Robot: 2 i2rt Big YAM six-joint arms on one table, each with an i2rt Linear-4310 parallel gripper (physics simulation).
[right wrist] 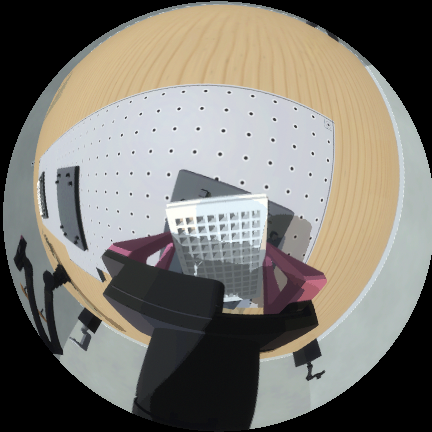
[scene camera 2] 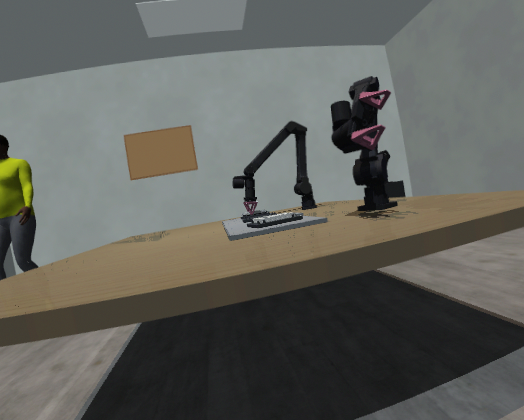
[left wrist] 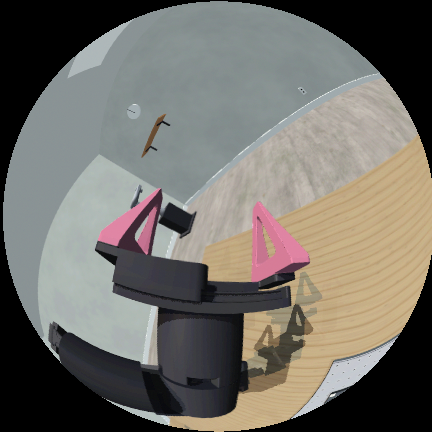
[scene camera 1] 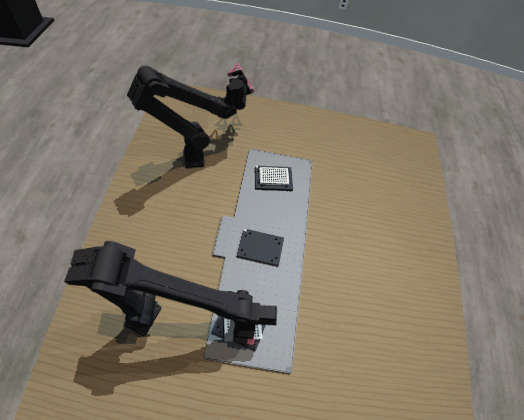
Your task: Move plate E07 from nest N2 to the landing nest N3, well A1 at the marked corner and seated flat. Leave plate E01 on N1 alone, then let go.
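Plate E07 [scene camera 1: 259, 332] [right wrist: 217, 229], a white grid of wells, sits on the dark nest N2 [scene camera 1: 217, 327] [right wrist: 189, 185] at the near end of the grey perforated board [scene camera 1: 277, 208] [right wrist: 241, 120]. My right gripper [scene camera 1: 244, 336] [scene camera 2: 250, 207] [right wrist: 220, 241] reaches down over it, and its pink fingers press on the plate's two sides. The dark landing nest N3 [scene camera 1: 260, 247] [right wrist: 70, 205] is bare at mid-board. Plate E01 [scene camera 1: 274, 175] [scene camera 2: 273, 217] [right wrist: 41, 197] rests on N1 [scene camera 1: 258, 186] at the far end. My left gripper [scene camera 1: 240, 77] [scene camera 2: 370, 118] [left wrist: 208, 197] is open and empty, raised high beyond the table's far corner.
The wooden table [scene camera 1: 377, 250] [scene camera 2: 177, 267] carries the board and both arm bases. The right arm's long link [scene camera 1: 177, 287] stretches low across the table's left side. Floor and walls surround the table.
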